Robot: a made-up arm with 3 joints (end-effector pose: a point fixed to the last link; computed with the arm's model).
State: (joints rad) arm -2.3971 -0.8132 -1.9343
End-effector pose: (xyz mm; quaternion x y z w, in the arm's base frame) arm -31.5 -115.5 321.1 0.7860 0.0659 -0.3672 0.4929
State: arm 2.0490 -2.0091 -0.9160
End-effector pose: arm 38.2 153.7 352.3 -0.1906 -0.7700 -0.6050 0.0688
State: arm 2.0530 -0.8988 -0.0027
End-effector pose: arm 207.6 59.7 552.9 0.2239 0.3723 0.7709 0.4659
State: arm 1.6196 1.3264 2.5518
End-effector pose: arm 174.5 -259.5 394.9 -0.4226 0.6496 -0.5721 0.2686
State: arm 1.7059 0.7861 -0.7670
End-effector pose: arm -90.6 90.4 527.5 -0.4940 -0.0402 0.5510 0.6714
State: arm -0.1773 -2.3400 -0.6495
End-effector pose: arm 63.1 -130.5 288.4 0.8802 0.0467 0.2599 0.3943
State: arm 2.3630 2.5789 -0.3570
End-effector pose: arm -105.0 -58.8 246.2 -0.4044 -0.8560 0.1880 0.2615
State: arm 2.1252 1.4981 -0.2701
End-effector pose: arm -185.1 -96.1 448.0 -0.4145 -0.5415 0.5893 0.4332
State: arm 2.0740 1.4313 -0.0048
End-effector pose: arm -178.2 -147.1 465.6 -0.3354 -0.5639 0.6489 0.3853
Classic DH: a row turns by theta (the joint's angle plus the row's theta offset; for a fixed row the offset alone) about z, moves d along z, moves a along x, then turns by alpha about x. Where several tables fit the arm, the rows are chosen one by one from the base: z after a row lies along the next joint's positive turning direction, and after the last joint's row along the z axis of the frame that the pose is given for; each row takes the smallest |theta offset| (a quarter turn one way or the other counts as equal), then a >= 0, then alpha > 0; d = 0 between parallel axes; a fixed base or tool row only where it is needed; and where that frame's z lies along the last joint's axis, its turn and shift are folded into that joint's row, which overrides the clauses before.
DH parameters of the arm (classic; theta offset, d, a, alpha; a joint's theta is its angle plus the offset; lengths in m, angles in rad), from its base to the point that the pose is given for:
joint 1: -1.5708 0.415 0.011 1.5708
joint 2: 1.5708 0.096 0.012 1.5708
joint 3: -1.5708 0.017 0.052 -1.5708
tool (fixed): 0 0.231 0 0

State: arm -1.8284 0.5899 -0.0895
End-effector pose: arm 109.4 -4.5 621.8 -0.1434 0.2562 -0.7650 0.5732
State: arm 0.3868 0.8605 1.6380
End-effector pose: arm -311.1 -111.0 459.4 -0.1520 -0.7063 0.4183 0.5506
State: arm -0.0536 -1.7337 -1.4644
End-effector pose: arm 139.4 -0.7 400.7 0.5783 0.4173 0.4965 0.4948
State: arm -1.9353 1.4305 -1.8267
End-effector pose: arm -142.8 -67.9 418.3 -0.2648 -0.6690 0.6744 0.1658
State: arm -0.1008 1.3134 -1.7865
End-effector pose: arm 107.8 -112.1 409.0 -0.3511 0.6356 -0.5001 0.4719
